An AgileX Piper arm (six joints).
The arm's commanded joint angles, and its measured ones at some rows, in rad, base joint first. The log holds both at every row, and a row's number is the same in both.
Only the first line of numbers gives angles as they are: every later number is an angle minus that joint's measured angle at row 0.
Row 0, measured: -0.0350, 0.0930, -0.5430, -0.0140, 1.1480, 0.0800
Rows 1 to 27, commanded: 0.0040, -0.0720, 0.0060, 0.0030, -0.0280, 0.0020; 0.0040, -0.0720, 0.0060, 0.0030, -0.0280, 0.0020; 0.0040, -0.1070, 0.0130, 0.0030, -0.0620, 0.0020; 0.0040, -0.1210, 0.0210, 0.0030, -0.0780, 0.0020; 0.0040, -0.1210, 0.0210, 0.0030, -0.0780, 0.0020; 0.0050, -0.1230, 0.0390, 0.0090, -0.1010, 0.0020; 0.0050, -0.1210, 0.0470, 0.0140, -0.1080, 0.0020; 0.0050, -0.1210, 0.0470, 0.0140, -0.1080, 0.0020; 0.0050, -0.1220, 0.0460, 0.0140, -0.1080, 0.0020; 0.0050, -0.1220, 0.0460, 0.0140, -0.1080, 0.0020; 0.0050, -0.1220, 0.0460, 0.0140, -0.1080, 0.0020; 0.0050, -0.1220, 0.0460, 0.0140, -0.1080, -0.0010; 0.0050, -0.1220, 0.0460, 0.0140, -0.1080, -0.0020; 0.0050, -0.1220, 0.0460, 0.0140, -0.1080, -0.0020; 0.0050, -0.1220, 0.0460, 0.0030, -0.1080, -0.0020; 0.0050, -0.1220, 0.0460, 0.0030, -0.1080, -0.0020; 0.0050, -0.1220, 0.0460, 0.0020, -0.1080, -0.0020; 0.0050, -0.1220, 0.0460, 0.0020, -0.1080, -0.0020; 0.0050, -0.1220, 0.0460, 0.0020, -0.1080, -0.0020; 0.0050, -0.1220, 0.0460, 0.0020, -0.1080, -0.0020; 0.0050, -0.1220, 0.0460, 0.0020, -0.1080, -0.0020; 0.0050, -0.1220, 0.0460, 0.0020, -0.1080, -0.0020; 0.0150, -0.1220, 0.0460, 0.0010, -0.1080, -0.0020; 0.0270, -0.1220, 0.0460, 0.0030, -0.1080, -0.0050; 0.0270, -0.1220, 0.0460, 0.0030, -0.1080, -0.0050; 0.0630, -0.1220, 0.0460, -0.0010, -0.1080, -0.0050; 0.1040, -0.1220, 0.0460, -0.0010, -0.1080, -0.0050
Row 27, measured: 0.0600, -0.0980, 0.0420, 0.0140, -0.0900, 0.0010
